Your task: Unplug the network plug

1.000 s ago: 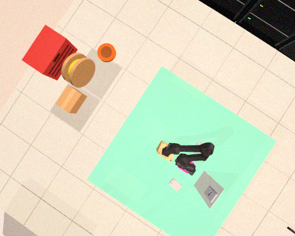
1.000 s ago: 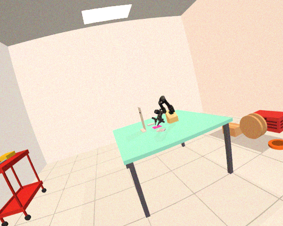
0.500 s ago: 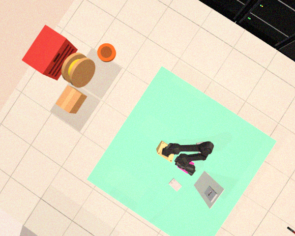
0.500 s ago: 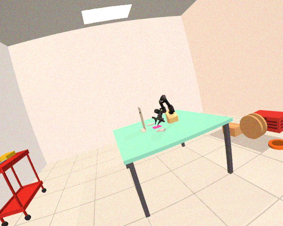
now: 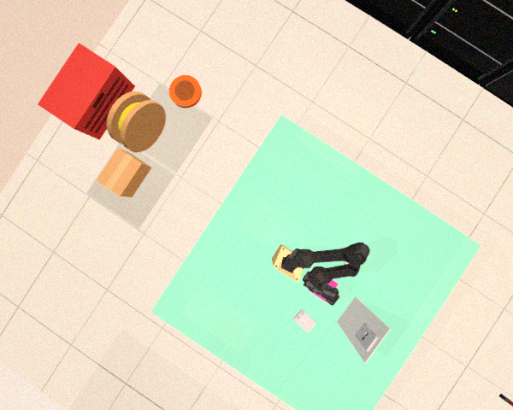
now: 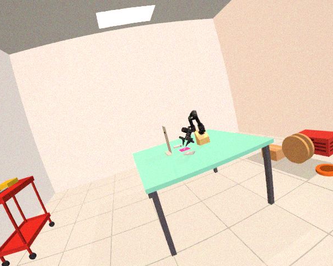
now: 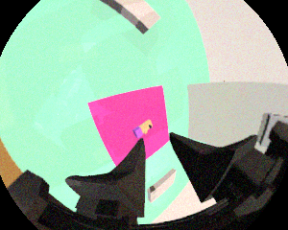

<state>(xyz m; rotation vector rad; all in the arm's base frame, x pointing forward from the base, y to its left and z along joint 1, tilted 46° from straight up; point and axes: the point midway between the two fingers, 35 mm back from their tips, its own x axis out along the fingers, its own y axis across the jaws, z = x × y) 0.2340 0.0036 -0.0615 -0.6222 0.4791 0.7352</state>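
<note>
Now: the marked square 3 cm below my gripper tip. Also, from my gripper tip: upright panel 17 cm ahead, 12 cm above, 6 cm to the right.
</note>
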